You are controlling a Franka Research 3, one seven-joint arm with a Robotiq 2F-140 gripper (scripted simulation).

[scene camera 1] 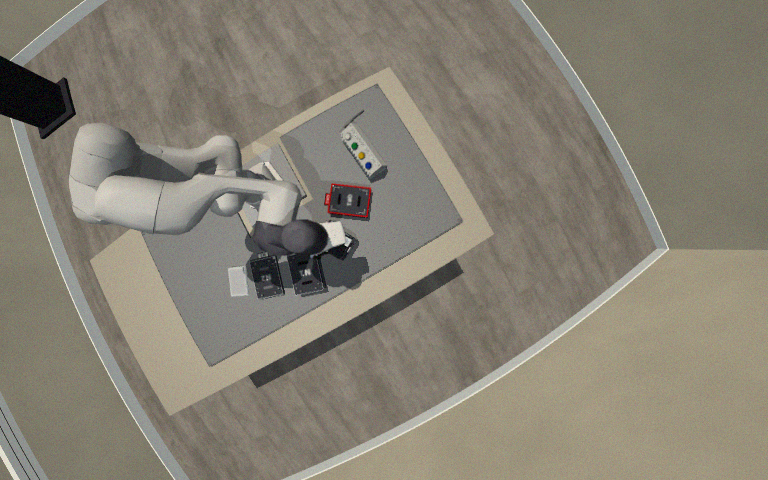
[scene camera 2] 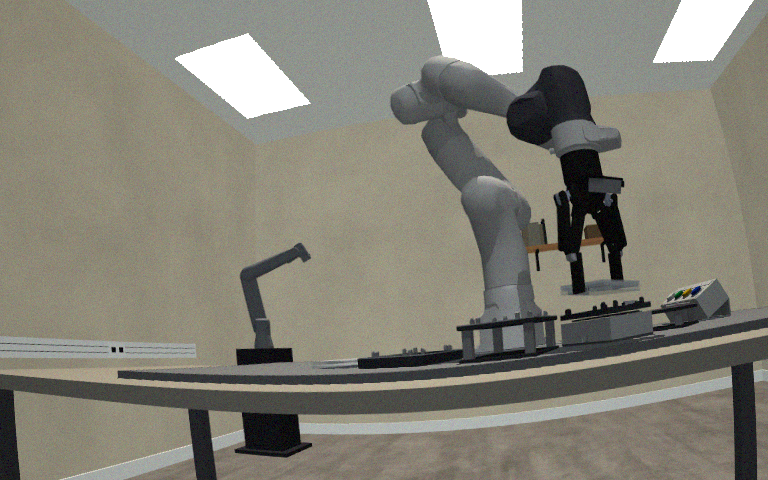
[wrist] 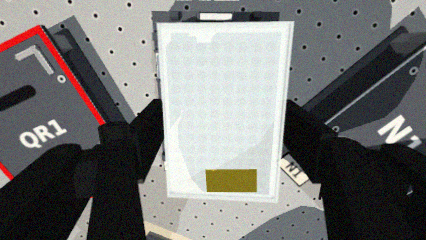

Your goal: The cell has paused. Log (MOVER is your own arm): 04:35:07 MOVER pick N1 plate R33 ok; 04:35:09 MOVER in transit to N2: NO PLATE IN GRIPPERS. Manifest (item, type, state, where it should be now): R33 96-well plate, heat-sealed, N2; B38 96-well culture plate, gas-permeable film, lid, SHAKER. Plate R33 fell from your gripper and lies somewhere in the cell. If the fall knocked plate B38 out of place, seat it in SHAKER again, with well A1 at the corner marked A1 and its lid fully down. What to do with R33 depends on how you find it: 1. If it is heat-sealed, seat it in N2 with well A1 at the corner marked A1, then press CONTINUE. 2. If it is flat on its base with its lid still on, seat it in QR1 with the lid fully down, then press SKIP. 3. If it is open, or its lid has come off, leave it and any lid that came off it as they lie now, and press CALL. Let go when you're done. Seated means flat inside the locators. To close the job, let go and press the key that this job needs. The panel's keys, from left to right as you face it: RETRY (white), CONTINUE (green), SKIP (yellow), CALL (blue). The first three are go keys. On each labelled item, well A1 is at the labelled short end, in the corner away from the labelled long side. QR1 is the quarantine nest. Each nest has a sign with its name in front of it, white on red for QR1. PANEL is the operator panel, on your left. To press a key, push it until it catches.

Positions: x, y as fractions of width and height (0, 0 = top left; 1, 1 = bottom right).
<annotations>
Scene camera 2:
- my gripper: 0.78, 0.61
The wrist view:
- my gripper: 0.52, 0.49
</annotations>
